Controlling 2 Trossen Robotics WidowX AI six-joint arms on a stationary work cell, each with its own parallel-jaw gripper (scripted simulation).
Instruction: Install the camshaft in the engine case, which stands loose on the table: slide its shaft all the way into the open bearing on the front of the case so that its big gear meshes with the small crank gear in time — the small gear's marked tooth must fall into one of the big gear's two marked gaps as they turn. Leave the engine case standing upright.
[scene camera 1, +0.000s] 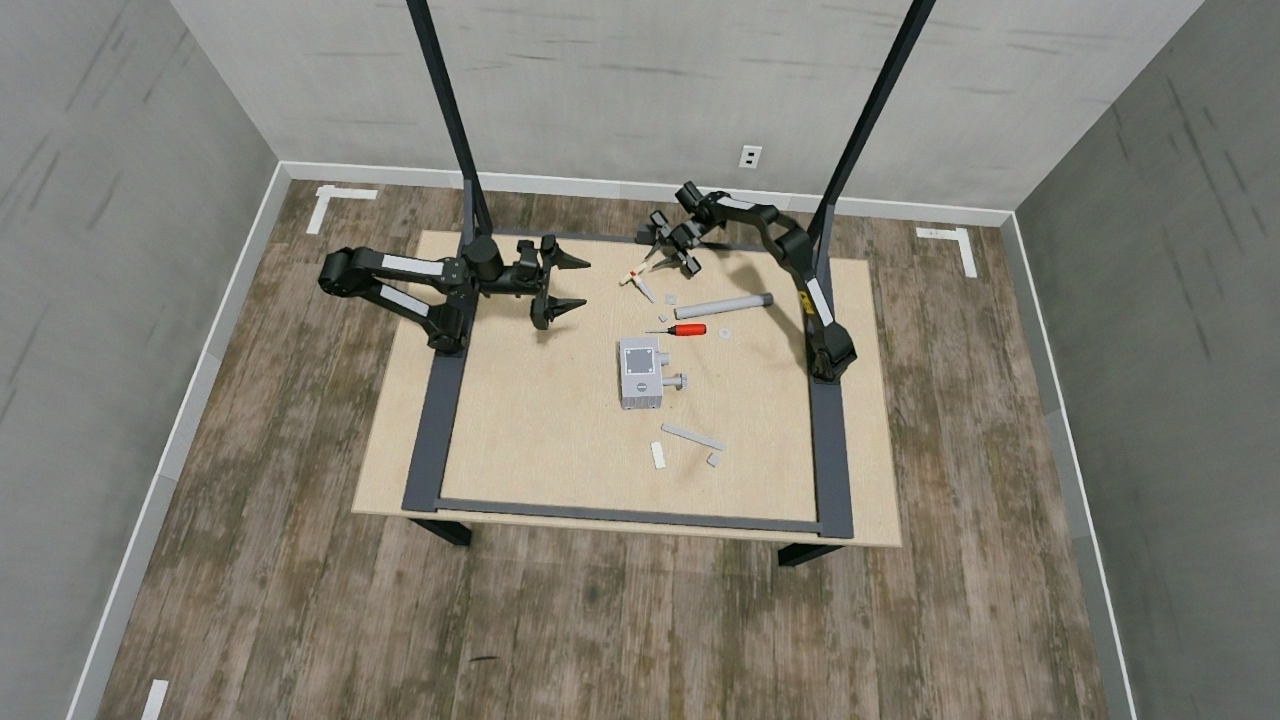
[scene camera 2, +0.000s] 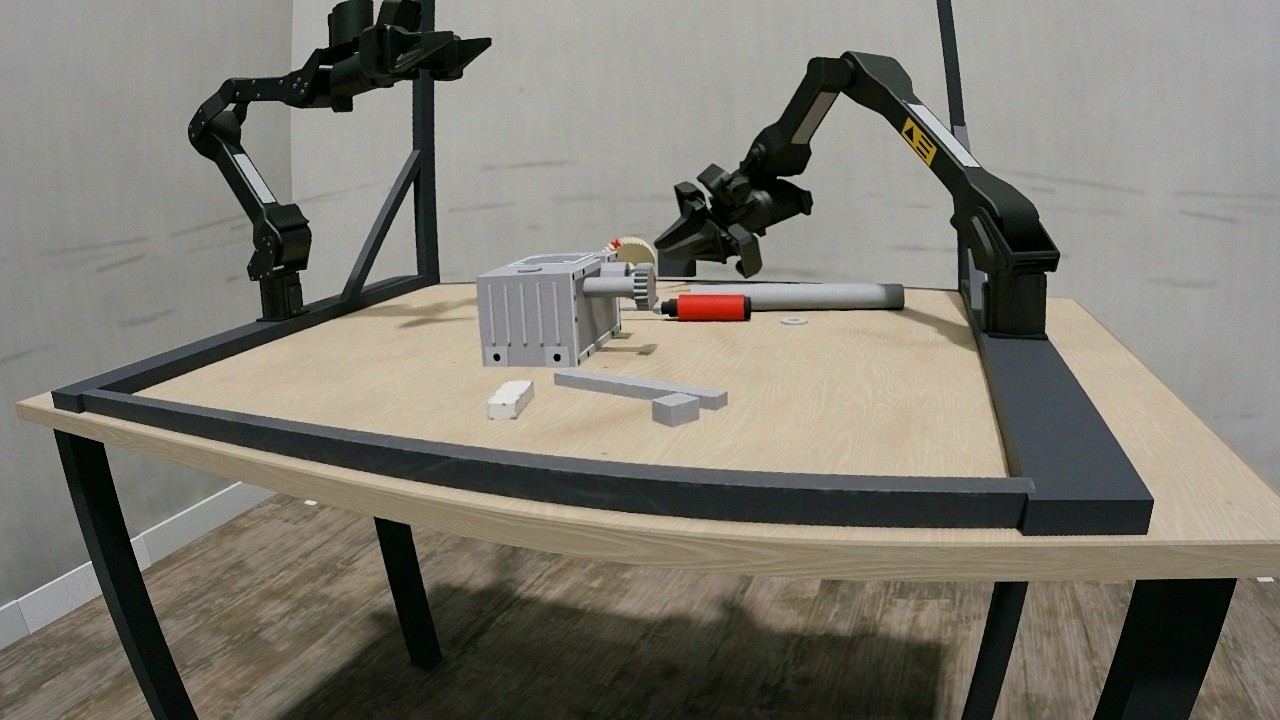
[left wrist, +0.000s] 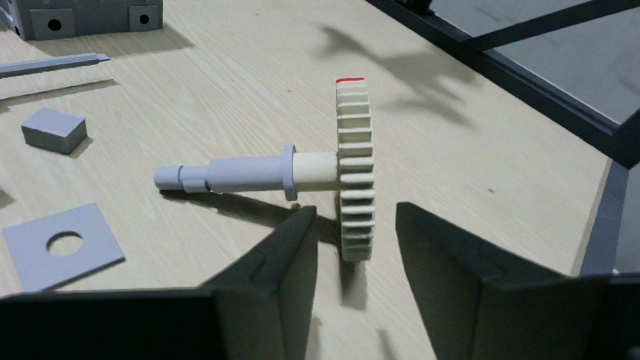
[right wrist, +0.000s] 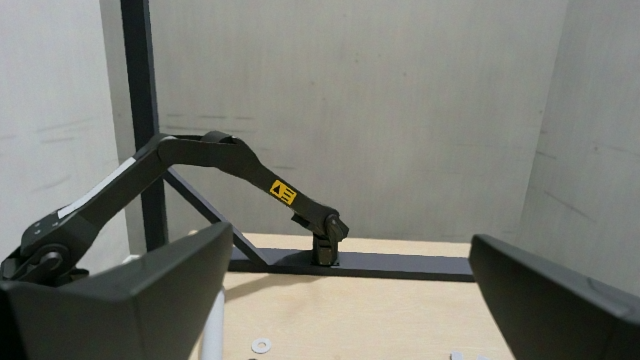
Note:
In view: my left gripper (scene camera 2: 658, 251), my right gripper (scene camera 2: 472, 38), a grey engine case (scene camera 2: 557, 316), a grey bar (scene camera 2: 711, 399), a white block (scene camera 2: 512, 397), a red screwdriver (scene camera 2: 687, 307) and a camshaft (scene camera 2: 632, 250).
The grey engine case is seen too in scene camera 1 (scene camera 1: 640, 361). The camshaft shows as well in the left wrist view (left wrist: 351, 171). My left gripper also shows in scene camera 1 (scene camera 1: 648, 263) and in the left wrist view (left wrist: 356, 216). The left wrist view does not show the grey bar: it is out of frame. The left wrist view does not show the white block: it is out of frame.

